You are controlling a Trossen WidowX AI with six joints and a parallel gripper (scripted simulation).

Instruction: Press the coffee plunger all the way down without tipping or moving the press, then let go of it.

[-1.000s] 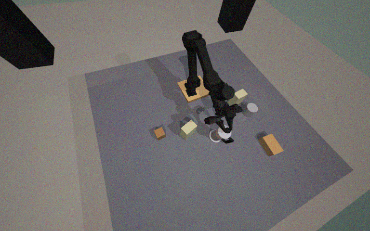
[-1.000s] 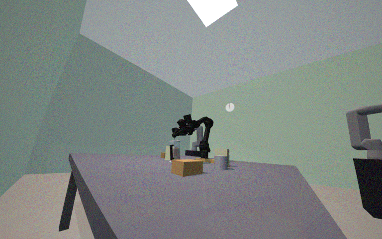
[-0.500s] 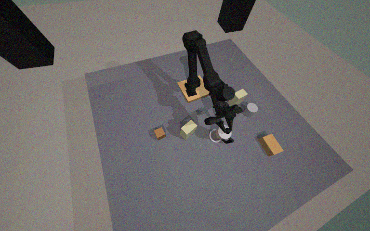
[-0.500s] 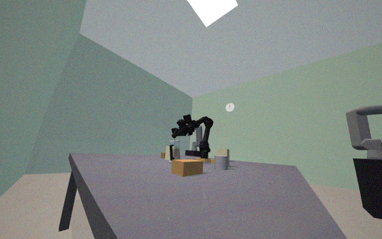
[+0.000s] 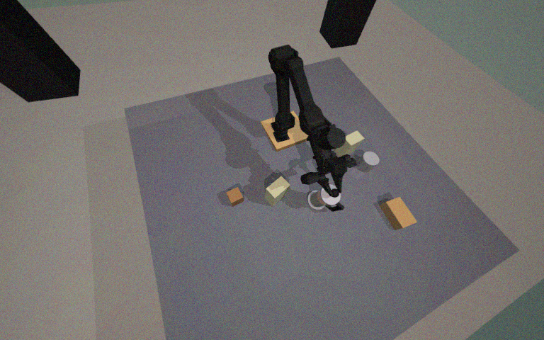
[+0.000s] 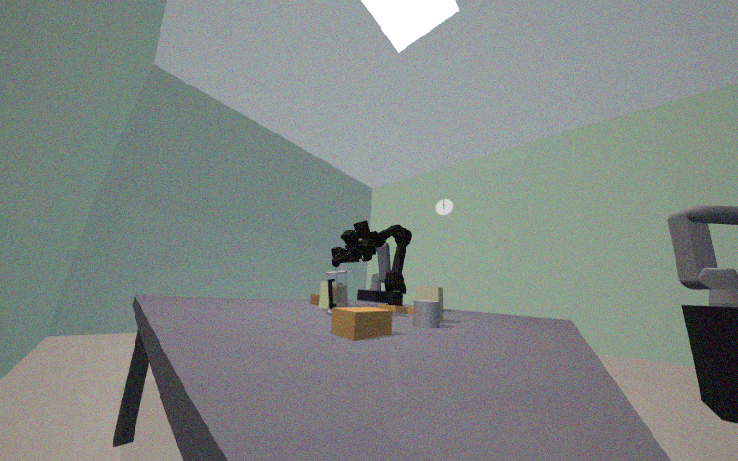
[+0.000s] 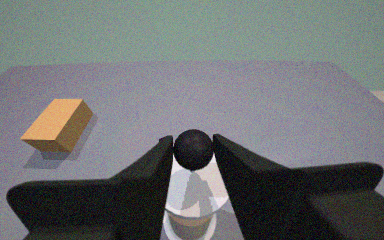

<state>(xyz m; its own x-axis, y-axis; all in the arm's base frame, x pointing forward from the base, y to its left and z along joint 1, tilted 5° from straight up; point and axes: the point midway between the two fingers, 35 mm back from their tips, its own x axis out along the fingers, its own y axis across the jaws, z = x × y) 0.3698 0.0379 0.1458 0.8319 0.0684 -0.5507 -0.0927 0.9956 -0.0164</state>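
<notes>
The coffee press is 9 cm below my gripper tip, 1 cm to the left of it and 1 cm behind it. From my gripper tip the other things lie so: orange box: 29 cm to the left, 15 cm below, 12 cm ahead.
</notes>
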